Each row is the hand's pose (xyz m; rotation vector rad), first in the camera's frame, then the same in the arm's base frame.
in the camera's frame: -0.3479 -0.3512 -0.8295 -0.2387 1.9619 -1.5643
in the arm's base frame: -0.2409 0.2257 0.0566 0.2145 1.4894 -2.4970
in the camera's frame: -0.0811 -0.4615 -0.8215 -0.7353 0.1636 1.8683
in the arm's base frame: -0.0824 0.0243 0.1898 -1.0485 0.8275 1.1906
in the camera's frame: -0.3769 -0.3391 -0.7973 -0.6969 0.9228 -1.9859
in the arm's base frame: -0.2552 0.2665 0.0691 -0.6819 0.4753 -2.8730
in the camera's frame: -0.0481 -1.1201 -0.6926 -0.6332 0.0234 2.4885
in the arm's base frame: -0.4135 -0.3470 0.6415 -0.8407 0.8392 1.8370
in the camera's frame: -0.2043 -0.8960 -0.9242 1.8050 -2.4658 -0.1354
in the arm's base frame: -0.4365 -0.2546 0.2962 0.8232 -2.6227 0.6183
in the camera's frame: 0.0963 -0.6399 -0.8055 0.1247 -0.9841 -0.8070
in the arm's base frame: -0.0351 -0.1718 0.3410 -0.6988 -1.3488 -1.0082
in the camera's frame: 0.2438 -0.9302 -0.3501 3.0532 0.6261 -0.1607
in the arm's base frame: -0.0369 -0.1754 0.9008 2.5152 -0.3214 -0.1653
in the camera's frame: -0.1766 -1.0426 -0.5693 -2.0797 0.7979 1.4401
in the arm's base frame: -0.4651 -0.1618 0.6687 -2.0045 1.8077 0.8075
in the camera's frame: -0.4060 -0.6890 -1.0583 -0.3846 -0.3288 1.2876
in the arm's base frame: -0.4981 -0.0950 0.0275 -0.9903 0.1158 0.7456
